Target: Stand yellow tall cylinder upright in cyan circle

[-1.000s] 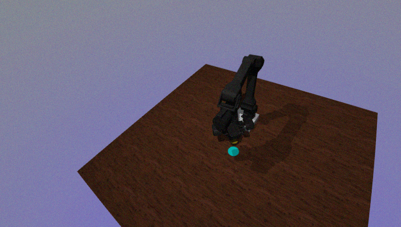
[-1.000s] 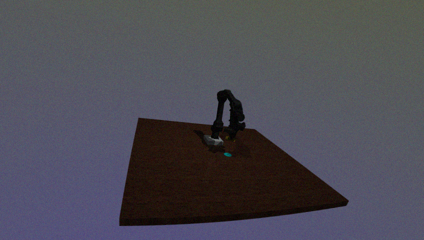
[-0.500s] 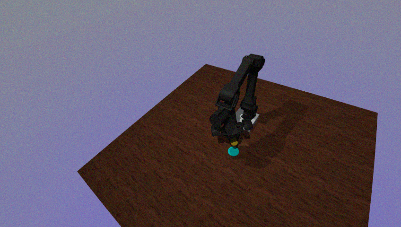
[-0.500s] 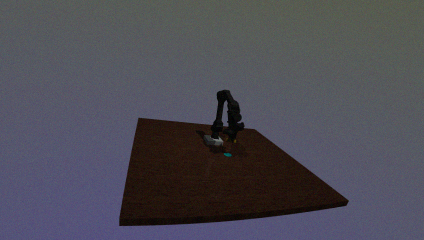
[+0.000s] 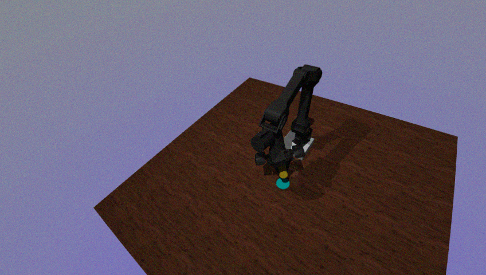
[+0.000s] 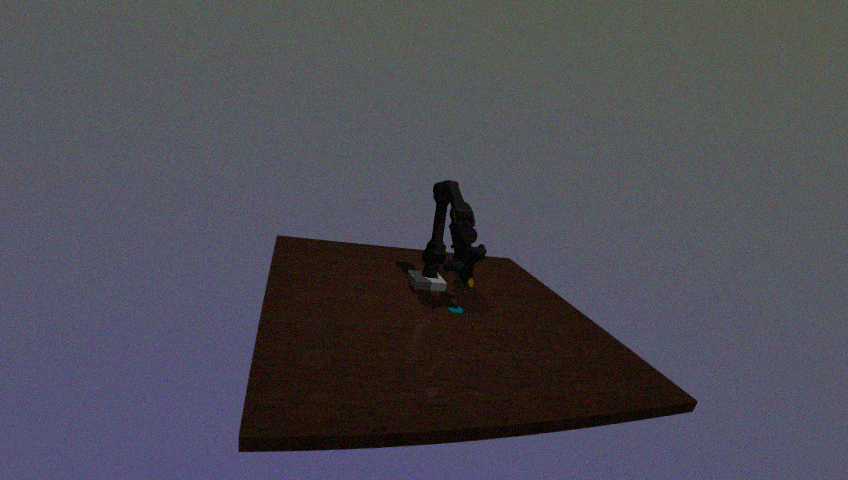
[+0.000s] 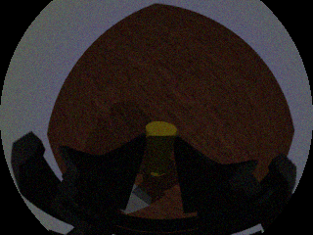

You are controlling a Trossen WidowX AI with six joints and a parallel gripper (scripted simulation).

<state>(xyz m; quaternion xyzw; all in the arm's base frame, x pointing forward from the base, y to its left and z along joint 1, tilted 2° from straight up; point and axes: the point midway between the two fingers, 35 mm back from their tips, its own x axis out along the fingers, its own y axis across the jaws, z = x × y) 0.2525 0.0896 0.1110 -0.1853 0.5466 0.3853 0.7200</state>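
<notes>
Now: the cyan circle 120 mm below my gripper tip, 20 mm to the right of it and 20 mm behind it. Also, from my gripper tip: yellow tall cylinder: 10 mm to the right, 10 mm below, 10 mm behind.
</notes>
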